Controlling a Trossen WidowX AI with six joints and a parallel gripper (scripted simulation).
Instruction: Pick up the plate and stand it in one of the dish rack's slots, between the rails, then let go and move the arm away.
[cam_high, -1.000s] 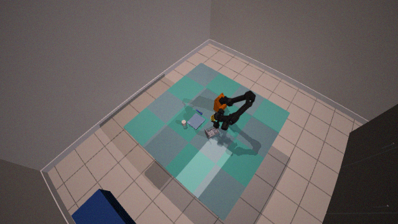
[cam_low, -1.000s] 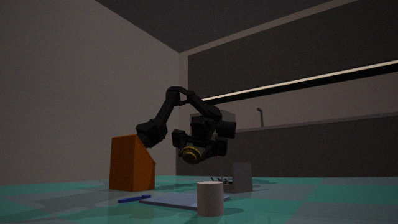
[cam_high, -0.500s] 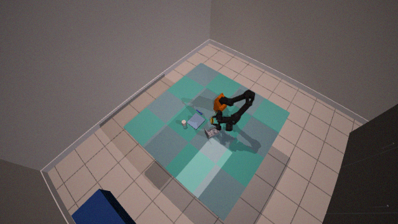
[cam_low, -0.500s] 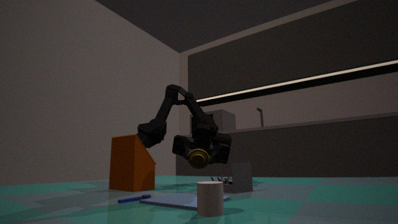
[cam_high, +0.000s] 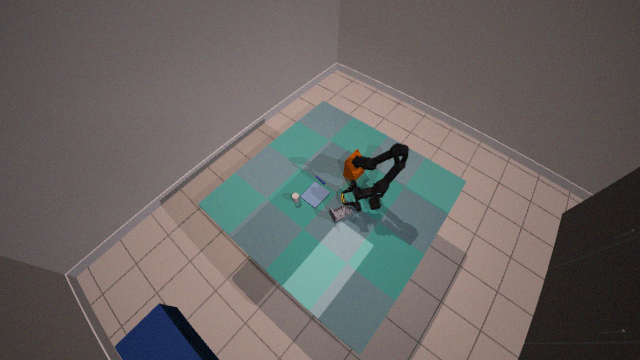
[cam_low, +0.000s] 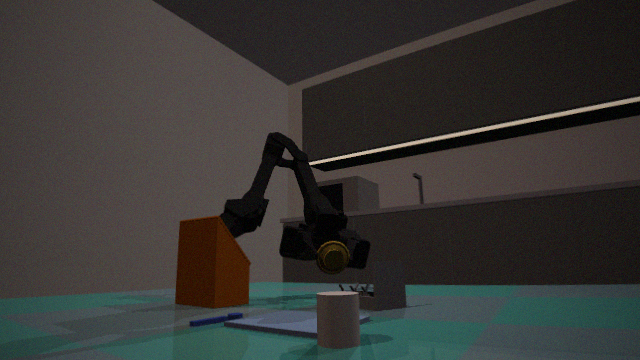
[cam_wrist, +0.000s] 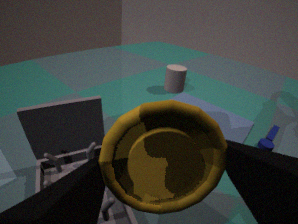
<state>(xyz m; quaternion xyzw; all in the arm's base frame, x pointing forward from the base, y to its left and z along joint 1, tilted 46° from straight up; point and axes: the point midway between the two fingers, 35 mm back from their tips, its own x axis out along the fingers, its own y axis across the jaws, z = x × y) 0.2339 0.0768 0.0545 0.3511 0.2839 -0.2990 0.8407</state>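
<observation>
Right now my gripper tip is 60 mm above the grey dish rack, 50 mm short of it and 40 mm to the right of it. From my gripper tip the other things lie so: yellow plate right at my gripper tip; then beige cup 250 mm to the right, 150 mm ahead, 60 mm below.
</observation>
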